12 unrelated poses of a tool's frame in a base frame.
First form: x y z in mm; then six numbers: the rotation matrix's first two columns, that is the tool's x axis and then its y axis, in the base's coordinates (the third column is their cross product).
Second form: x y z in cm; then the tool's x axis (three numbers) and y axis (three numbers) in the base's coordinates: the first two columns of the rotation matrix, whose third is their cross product. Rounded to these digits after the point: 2 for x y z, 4 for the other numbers.
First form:
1: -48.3 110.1 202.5 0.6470 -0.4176 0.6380 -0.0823 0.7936 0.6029
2: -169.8 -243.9 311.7 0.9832 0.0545 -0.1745 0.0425 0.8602 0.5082
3: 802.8 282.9 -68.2 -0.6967 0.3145 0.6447 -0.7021 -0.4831 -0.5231
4: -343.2 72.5 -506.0 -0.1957 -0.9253 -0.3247 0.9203 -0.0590 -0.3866
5: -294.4 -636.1 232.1 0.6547 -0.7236 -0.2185 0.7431 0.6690 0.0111
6: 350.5 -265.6 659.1 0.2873 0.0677 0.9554 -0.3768 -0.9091 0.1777
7: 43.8 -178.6 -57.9 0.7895 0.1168 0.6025 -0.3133 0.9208 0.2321
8: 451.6 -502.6 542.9 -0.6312 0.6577 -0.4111 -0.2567 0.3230 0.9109
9: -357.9 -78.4 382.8 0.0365 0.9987 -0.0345 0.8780 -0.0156 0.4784
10: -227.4 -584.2 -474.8 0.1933 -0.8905 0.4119 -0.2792 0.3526 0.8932
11: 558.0 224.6 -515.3 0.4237 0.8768 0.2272 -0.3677 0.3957 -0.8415
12: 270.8 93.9 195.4 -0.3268 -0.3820 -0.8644 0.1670 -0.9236 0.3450
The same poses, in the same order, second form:
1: -4.83 11.01 20.25 0.6470 -0.4176 0.6380 -0.0823 0.7936 0.6029
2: -16.98 -24.39 31.17 0.9832 0.0545 -0.1745 0.0425 0.8602 0.5082
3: 80.28 28.29 -6.82 -0.6967 0.3145 0.6447 -0.7021 -0.4831 -0.5231
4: -34.32 7.25 -50.60 -0.1957 -0.9253 -0.3247 0.9203 -0.0590 -0.3866
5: -29.44 -63.61 23.21 0.6547 -0.7236 -0.2185 0.7431 0.6690 0.0111
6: 35.05 -26.56 65.91 0.2873 0.0677 0.9554 -0.3768 -0.9091 0.1777
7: 4.38 -17.86 -5.79 0.7895 0.1168 0.6025 -0.3133 0.9208 0.2321
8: 45.16 -50.26 54.29 -0.6312 0.6577 -0.4111 -0.2567 0.3230 0.9109
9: -35.79 -7.84 38.28 0.0365 0.9987 -0.0345 0.8780 -0.0156 0.4784
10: -22.74 -58.42 -47.48 0.1933 -0.8905 0.4119 -0.2792 0.3526 0.8932
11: 55.80 22.46 -51.53 0.4237 0.8768 0.2272 -0.3677 0.3957 -0.8415
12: 27.08 9.39 19.54 -0.3268 -0.3820 -0.8644 0.1670 -0.9236 0.3450
